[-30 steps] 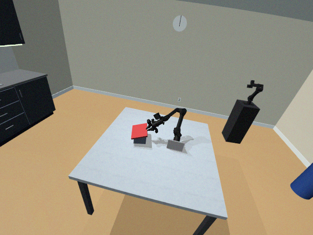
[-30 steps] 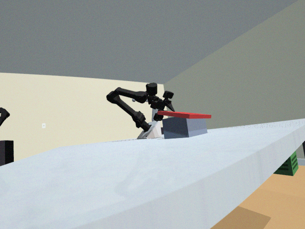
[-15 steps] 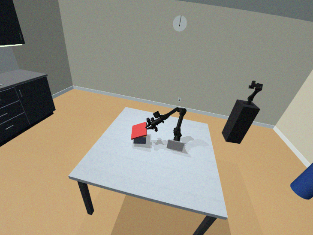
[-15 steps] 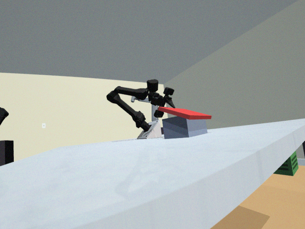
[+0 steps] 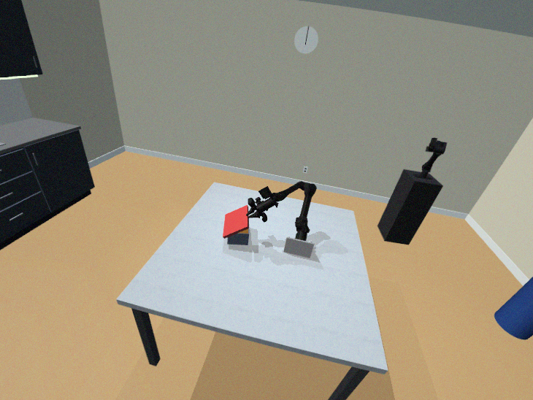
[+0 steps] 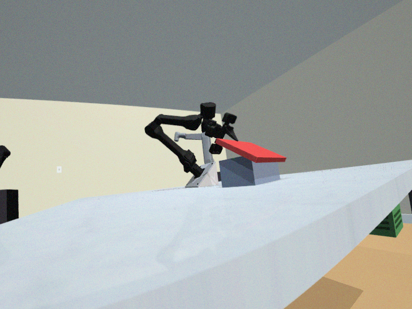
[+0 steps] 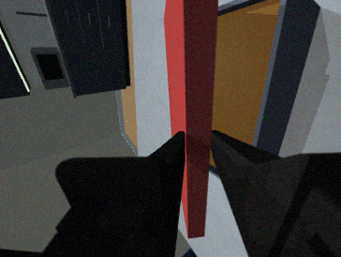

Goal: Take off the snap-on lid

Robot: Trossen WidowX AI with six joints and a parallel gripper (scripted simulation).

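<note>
The red lid is 7 cm ahead of my gripper tip, 1 cm to the left of it and 4 cm below it. From my gripper tip the other things lie so: grey storage box: 5 cm ahead, 1 cm to the left, 12 cm below.
</note>
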